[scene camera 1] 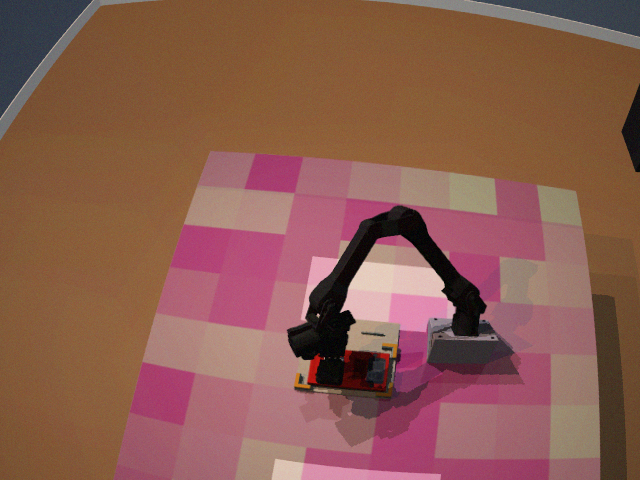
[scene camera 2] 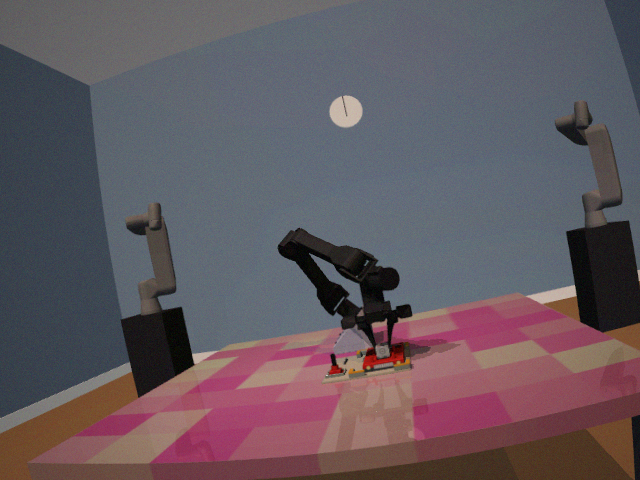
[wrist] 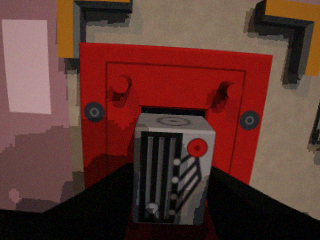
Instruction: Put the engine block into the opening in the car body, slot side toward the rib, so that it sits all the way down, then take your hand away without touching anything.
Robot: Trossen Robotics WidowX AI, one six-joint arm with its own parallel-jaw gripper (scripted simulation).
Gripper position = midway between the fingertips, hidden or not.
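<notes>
My gripper (scene camera 1: pixel 333 363), (scene camera 2: pixel 382 347), (wrist: pixel 170 173) holds a grey engine block (wrist: pixel 172 153). Also visible: a red car body (scene camera 2: pixel 371 363), (wrist: pixel 118 81).
</notes>
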